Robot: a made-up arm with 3 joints. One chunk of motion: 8 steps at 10 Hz.
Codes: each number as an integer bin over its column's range. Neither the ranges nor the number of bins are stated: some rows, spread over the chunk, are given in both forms.
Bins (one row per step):
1: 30 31 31
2: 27 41 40
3: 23 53 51
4: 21 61 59
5: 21 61 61
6: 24 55 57
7: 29 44 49
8: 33 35 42
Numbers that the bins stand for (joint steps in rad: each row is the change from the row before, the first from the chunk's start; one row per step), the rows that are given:
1: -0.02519 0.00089 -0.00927
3: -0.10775 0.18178 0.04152
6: -0.09595 0.19822 0.05676
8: 0.01019 0.03378 0.01867
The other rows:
2: -0.06057 0.08311 0.01359
4: -0.13133 0.24756 0.06184
5: -0.13133 0.24756 0.06692
7: -0.03698 0.10778 0.03644

